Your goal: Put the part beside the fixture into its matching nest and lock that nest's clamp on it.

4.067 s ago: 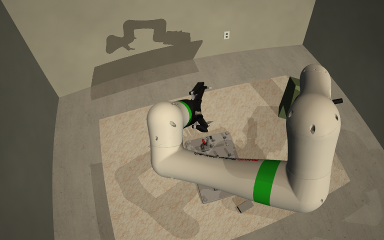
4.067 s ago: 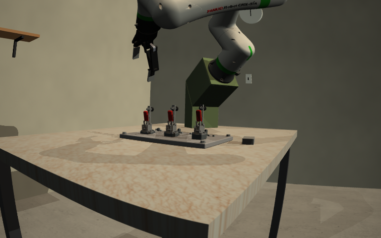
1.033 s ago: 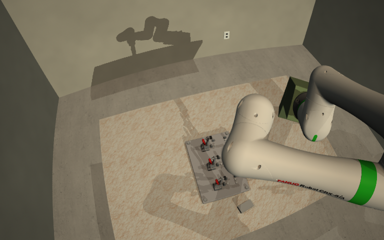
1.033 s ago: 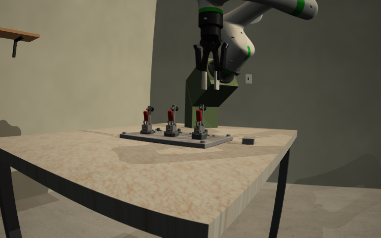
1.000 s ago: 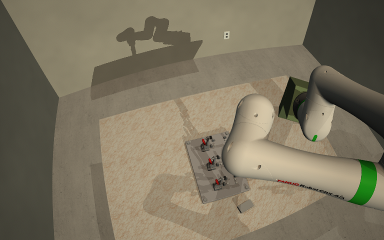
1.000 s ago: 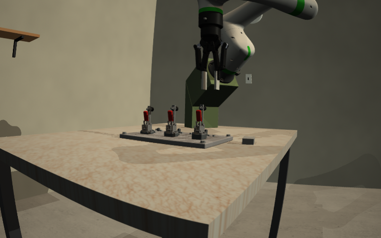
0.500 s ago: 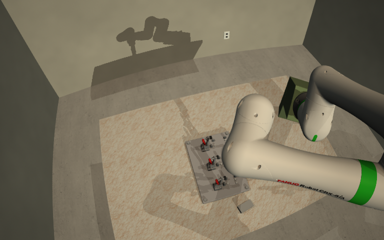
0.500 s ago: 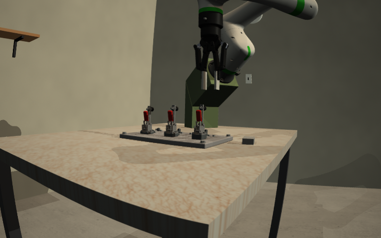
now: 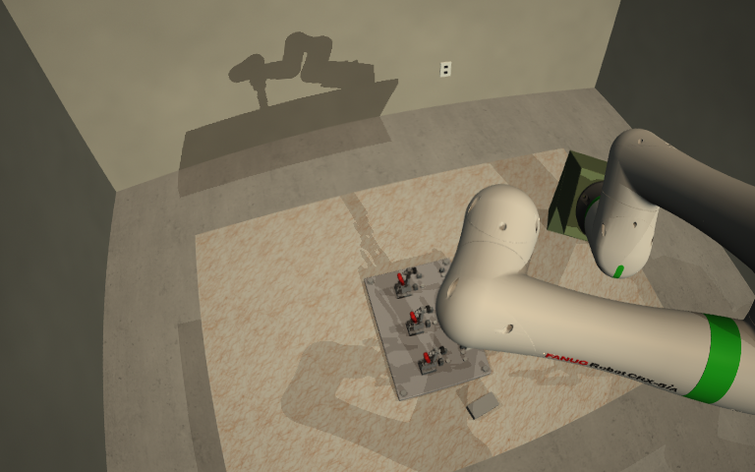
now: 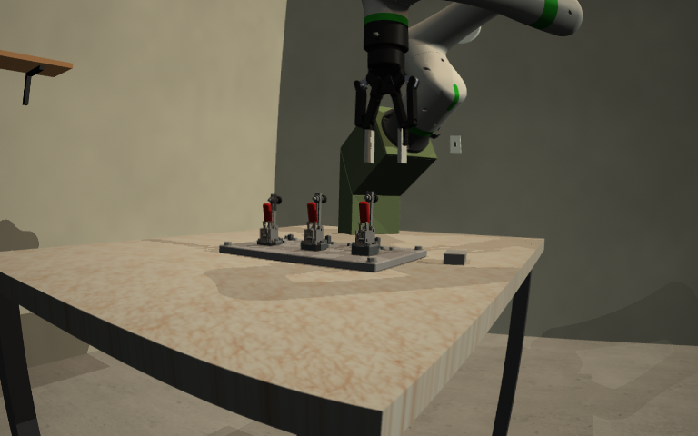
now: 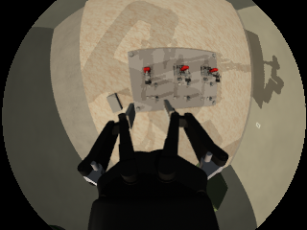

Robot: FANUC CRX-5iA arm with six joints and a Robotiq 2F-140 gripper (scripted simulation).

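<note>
The grey part is 70 mm behind my hand, 120 mm to the left of it and 200 mm below it. The rest, counted from my hand: grey fixture plate 80 mm ahead, 90 mm to the right, 210 mm below.
</note>
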